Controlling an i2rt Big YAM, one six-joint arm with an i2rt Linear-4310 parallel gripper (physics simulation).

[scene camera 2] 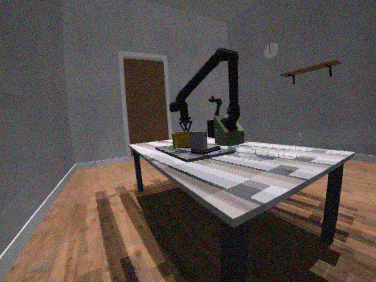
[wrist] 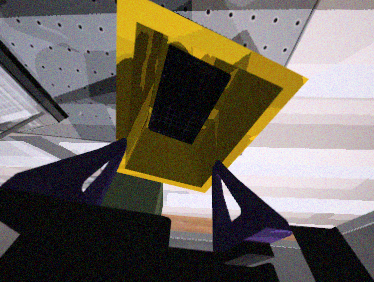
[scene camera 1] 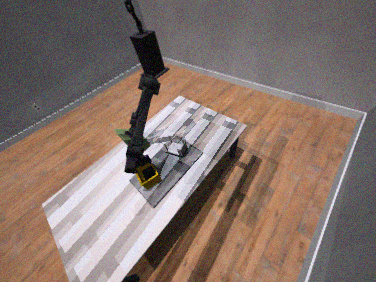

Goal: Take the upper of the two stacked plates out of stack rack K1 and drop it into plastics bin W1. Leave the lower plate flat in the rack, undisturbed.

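Frame: origin at the arm's base, x ahead, y up, z right, level; millimetres.
Seen in the pictures: gripper, between the fingertips: (scene camera 2: 186,131) (wrist: 173,153) (scene camera 1: 144,168); arm's base, origin of its link: (scene camera 2: 228,125).
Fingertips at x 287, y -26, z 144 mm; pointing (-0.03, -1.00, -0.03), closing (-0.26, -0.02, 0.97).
Note:
Offsets run from my fingertips to a thing's top centre. "pt": to the spot under its first point. Level surfaces: height alone.
The yellow bin W1 {dx +16, dy -5, dz +9 mm} (scene camera 1: 151,185) (scene camera 2: 181,139) (wrist: 280,77) stands on the grey board. A black plate {dx +11, dy -85, dz +4 mm} (wrist: 187,95) shows inside the bin's opening in the wrist view, apart from both fingertips. My gripper (scene camera 2: 185,130) (wrist: 173,153) is open and empty, above the bin, with its purple fingertips spread near the bin's near rim in the wrist view. Rack K1 (scene camera 1: 176,146) (scene camera 2: 198,141) stands on the same board beside the bin, with a grey upright side and a dark low part. The lower plate cannot be told apart there.
The perforated grey board (scene camera 1: 165,192) (scene camera 2: 180,154) (wrist: 260,35) lies on the striped table {dy -118 mm} (scene camera 1: 85,220) (scene camera 2: 235,200). The arm's green base (scene camera 2: 228,132) (wrist: 132,192) stands behind the board. A dark edge {pt dx +3, dy -97, dz -216 mm} (wrist: 50,102) crosses the left of the wrist view.

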